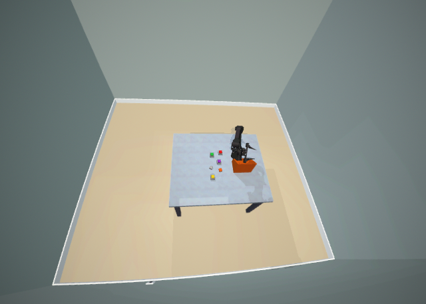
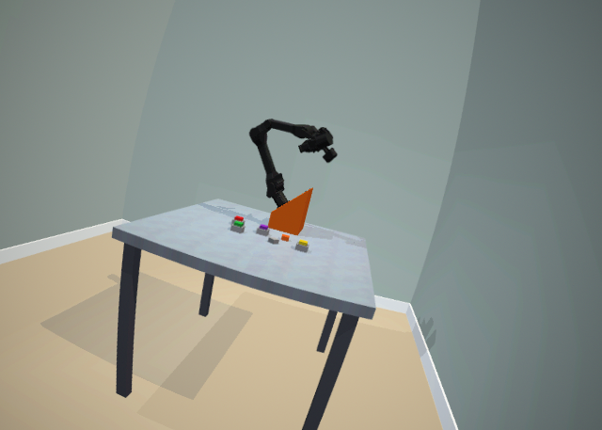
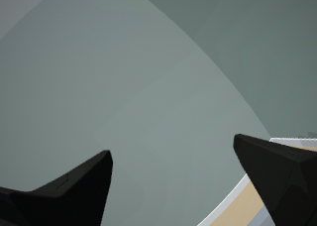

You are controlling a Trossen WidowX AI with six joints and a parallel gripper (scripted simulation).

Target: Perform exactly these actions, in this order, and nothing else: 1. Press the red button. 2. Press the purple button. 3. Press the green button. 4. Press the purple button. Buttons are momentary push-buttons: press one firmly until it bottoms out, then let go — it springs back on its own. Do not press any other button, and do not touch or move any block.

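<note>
The red button lies 230 mm ahead of my gripper tip, 290 mm to the right of it and 430 mm below it. Round my gripper tip: small orange block: 250 mm ahead, 70 mm to the right, 450 mm below; then purple button: 260 mm ahead, 170 mm to the right, 430 mm below; then yellow button: 350 mm ahead, 20 mm to the left, 430 mm below.
</note>
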